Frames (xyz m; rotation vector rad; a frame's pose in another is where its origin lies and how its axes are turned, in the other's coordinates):
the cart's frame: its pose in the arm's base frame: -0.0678 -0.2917 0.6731 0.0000 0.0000 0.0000
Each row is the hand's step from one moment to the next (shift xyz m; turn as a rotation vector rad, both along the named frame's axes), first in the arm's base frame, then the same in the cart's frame.
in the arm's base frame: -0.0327 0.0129 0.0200 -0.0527 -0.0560 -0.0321
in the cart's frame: -0.0327 0.0129 0.0200 -0.0527 -0.0560 -0.0321
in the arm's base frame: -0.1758 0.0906 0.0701 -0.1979 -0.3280 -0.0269
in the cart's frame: -0.1758 0.0906 0.0701 -0.1979 -0.3280 -0.0269
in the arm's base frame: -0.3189 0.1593 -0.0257 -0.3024 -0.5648 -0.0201
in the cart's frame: -0.3189 0.1593 -0.0257 -0.3024 -0.5648 -0.0201
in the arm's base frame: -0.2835 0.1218 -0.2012 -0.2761 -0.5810 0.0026
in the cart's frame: -0.2835 0.1218 -0.2012 -0.2761 -0.5810 0.0026
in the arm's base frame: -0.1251 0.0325 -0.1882 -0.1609 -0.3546 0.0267
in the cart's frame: -0.1251 0.0325 -0.1882 -0.1609 -0.3546 0.0267
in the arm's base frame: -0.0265 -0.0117 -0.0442 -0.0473 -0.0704 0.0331
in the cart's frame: -0.0265 -0.0117 -0.0442 -0.0473 -0.0704 0.0331
